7 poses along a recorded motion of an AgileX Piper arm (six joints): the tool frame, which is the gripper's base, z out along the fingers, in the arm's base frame.
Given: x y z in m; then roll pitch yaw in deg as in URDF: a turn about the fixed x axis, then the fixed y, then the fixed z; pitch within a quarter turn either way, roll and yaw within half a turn.
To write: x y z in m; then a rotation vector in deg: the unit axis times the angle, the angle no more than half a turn. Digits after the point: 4 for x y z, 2 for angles.
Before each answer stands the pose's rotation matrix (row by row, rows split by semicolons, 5 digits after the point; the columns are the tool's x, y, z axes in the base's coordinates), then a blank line. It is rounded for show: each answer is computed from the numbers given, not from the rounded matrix.
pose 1, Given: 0.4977, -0.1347, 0.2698, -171.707, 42.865, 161.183
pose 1, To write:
-0.69378 0.41205 0.59066; 0.23641 0.90501 -0.35365; -0.68027 -0.10572 -0.72529

0.4977, -0.1347, 0.2698, 26.41, 135.39, -18.71
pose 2, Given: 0.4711, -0.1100, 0.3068, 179.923, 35.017, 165.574
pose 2, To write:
-0.79316 0.24838 0.55606; 0.20403 0.96866 -0.14165; -0.57382 0.00110 -0.81898

0.4711, -0.1100, 0.3068, 18.19, 144.00, -5.65
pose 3, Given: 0.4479, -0.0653, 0.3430, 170.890, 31.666, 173.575
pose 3, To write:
-0.84578 0.02789 0.53281; 0.09524 0.99049 0.09933; -0.52497 0.13476 -0.84039

0.4479, -0.0653, 0.3430, 4.94, 147.60, 9.40
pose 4, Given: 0.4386, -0.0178, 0.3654, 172.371, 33.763, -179.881
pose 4, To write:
-0.83134 -0.07584 0.55056; -0.00173 0.99099 0.13390; -0.55576 0.11037 -0.82398

0.4386, -0.0178, 0.3654, -3.10, 145.96, 9.78
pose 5, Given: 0.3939, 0.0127, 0.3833, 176.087, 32.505, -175.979
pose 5, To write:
-0.84127 -0.10654 0.53002; -0.05914 0.99264 0.10567; -0.53737 0.05755 -0.84138

0.3939, 0.0127, 0.3833, -6.64, 147.38, 6.55
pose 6, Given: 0.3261, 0.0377, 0.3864, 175.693, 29.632, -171.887
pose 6, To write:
-0.86052 -0.17749 0.47750; -0.12267 0.98196 0.14393; -0.49443 0.06528 -0.86676

0.3261, 0.0377, 0.3864, -12.14, 150.04, 8.46
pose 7, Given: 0.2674, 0.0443, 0.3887, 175.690, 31.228, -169.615
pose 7, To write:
-0.84110 -0.21808 0.49496; -0.15414 0.97381 0.16711; -0.51844 0.06426 -0.85269

0.2674, 0.0443, 0.3887, -15.05, 148.26, 9.35
